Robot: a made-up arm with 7 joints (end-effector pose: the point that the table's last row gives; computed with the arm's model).
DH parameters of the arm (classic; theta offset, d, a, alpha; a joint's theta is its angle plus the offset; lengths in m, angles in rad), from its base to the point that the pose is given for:
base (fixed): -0.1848 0 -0.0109 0
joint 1: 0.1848 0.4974 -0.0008 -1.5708
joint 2: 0 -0.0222 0.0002 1.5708
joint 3: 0 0.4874 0.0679 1.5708
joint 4: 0 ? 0.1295 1.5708
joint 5: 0 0.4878 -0.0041 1.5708
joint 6: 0 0.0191 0.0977 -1.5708
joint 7: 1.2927 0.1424 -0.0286 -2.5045
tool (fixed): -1.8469 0.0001 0 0
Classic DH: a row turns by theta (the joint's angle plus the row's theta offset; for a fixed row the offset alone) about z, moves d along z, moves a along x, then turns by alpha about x.
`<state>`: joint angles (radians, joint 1 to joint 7).
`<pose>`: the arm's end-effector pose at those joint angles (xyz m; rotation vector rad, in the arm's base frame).
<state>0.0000 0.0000 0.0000 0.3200 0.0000 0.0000 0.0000</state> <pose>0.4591 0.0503 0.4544 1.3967 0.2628 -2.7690</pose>
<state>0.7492 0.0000 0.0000 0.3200 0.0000 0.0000 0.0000</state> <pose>0.3004 0.3573 0.4544 1.0069 0.6321 -2.1419</pose>
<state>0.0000 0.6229 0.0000 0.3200 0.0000 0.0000 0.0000</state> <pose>0.3456 0.0503 0.1879 -0.4817 -0.2645 3.0688</pose>
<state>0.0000 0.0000 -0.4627 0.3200 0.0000 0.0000 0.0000</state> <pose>0.4411 -0.1671 0.4544 -1.2820 0.0582 2.4432</pose>
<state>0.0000 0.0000 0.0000 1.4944 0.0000 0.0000 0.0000</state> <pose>0.7013 0.0503 1.1513 2.6242 0.1884 -1.4902</pose>
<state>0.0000 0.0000 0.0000 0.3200 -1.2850 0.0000 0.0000</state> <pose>0.3582 0.0991 0.4209 0.7144 0.3593 -1.6672</pose>
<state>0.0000 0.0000 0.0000 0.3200 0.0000 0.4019 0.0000</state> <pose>0.4069 0.0503 0.4120 -0.8221 -0.2686 3.0149</pose>
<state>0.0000 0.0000 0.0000 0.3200 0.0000 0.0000 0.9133</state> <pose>0.4826 0.0459 0.4622 -1.1023 -0.0285 1.9858</pose>
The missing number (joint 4, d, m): -0.0239
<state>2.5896 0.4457 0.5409 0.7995 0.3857 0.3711 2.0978</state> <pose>-0.6878 0.0227 0.3937 0.4347 0.0614 -2.4378</pose>
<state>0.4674 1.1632 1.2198 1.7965 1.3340 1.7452 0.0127</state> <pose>0.3430 0.8338 0.7750 2.0535 -1.9837 1.2944</pose>
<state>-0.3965 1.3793 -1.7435 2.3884 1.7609 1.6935 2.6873</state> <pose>0.7803 -0.7650 0.5765 0.0740 0.4103 -0.6481</pose>
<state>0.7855 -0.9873 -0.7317 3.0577 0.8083 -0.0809 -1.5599</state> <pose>-0.7067 -0.6843 1.0604 -2.0779 1.1414 -1.0615</pose>
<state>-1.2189 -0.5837 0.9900 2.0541 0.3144 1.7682 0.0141</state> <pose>0.3871 0.3953 1.2240 1.6372 -0.1382 -2.5482</pose>
